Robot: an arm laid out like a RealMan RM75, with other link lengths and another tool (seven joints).
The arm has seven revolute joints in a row. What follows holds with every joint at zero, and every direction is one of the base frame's.
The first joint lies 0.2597 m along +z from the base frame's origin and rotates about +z.
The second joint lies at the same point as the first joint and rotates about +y.
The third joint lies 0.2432 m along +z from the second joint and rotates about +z.
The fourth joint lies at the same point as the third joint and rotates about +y.
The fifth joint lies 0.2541 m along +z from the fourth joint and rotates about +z.
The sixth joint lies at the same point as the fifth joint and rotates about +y.
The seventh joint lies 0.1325 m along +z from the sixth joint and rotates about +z.
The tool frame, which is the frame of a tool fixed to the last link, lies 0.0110 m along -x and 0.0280 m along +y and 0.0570 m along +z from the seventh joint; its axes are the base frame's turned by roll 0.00, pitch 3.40 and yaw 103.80 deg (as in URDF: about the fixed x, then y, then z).
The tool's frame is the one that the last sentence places.
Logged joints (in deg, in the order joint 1, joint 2, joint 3, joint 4, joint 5, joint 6, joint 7), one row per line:
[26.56 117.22 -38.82 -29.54 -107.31 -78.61 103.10]
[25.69 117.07 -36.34 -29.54 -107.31 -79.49 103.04]
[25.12 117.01 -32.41 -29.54 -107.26 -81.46 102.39]
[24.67 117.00 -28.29 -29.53 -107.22 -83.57 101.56]
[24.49 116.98 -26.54 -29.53 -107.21 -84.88 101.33]
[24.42 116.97 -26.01 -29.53 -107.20 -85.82 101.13]
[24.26 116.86 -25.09 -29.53 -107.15 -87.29 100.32]
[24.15 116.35 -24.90 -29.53 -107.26 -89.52 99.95]
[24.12 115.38 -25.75 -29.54 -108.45 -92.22 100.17]
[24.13 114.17 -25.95 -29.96 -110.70 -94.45 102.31]
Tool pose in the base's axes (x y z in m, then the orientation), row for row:
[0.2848 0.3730 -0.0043 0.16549 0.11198 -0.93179 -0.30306]
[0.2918 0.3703 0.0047 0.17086 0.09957 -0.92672 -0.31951]
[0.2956 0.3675 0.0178 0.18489 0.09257 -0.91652 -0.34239]
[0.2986 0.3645 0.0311 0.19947 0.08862 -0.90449 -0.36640]
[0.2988 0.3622 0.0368 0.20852 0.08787 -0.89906 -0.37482]
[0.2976 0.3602 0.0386 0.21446 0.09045 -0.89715 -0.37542]
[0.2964 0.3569 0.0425 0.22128 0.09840 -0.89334 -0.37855]
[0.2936 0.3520 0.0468 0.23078 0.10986 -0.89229 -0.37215]
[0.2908 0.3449 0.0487 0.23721 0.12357 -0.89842 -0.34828]
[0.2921 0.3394 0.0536 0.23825 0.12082 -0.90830 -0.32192]
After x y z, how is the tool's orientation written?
As a quaternion, w x y z.
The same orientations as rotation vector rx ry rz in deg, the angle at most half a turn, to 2 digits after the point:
[18.27 -152.07 -49.46]
[16.20 -150.79 -51.99]
[14.95 -148.00 -55.29]
[14.20 -144.91 -58.70]
[14.01 -143.34 -59.76]
[14.38 -142.58 -59.67]
[15.58 -141.47 -59.95]
[17.31 -140.60 -58.64]
[19.41 -141.09 -54.69]
[18.96 -142.56 -50.53]

